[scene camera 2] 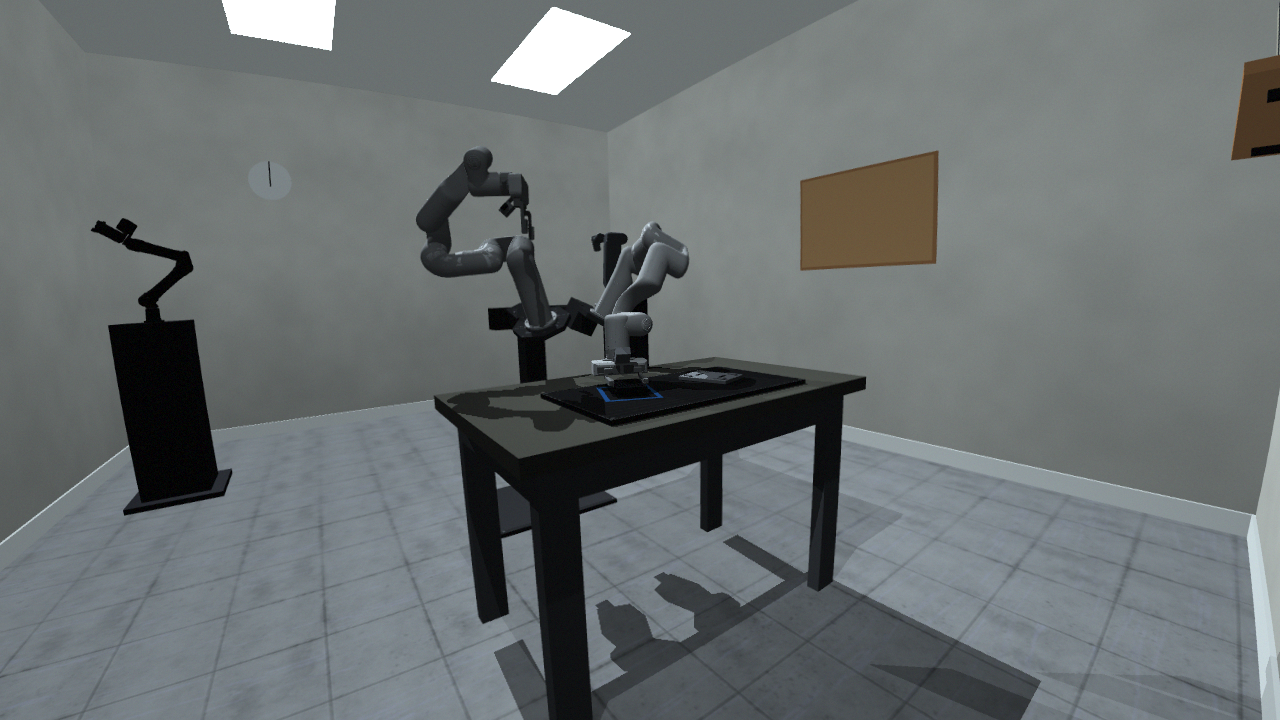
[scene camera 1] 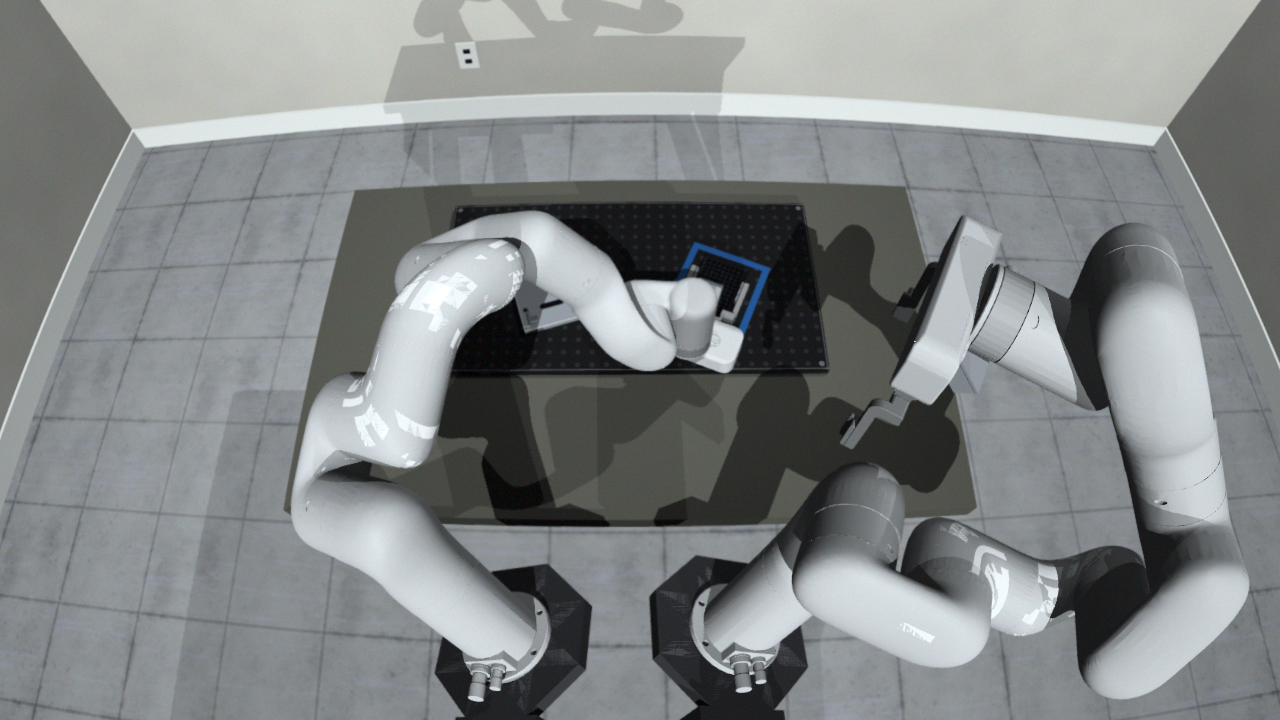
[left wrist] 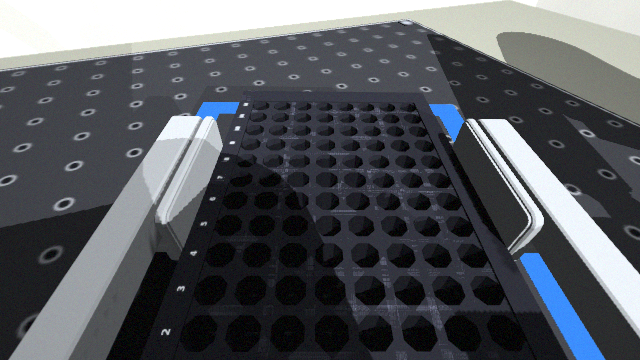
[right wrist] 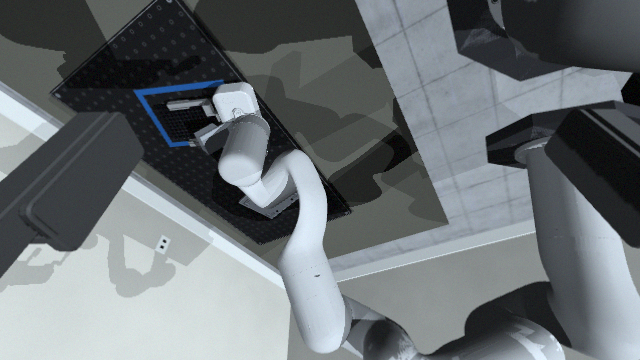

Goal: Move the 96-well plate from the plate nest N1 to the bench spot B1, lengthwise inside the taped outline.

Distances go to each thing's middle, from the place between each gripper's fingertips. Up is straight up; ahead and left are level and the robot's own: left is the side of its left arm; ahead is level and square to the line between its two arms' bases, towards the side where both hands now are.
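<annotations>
With my left hand I am 1 cm above the black 96-well plate (scene camera 1: 731,275). The grey plate nest N1 (scene camera 1: 530,296) is 2 cm below that left hand, 30 cm to the left of it and 2 cm ahead of it.
My right hand is 470 mm above the black 96-well plate, 400 mm short of it and 90 mm to the right of it. From this right hand, the grey plate nest N1 is 480 mm below, 430 mm ahead and 390 mm to the left.
</annotations>
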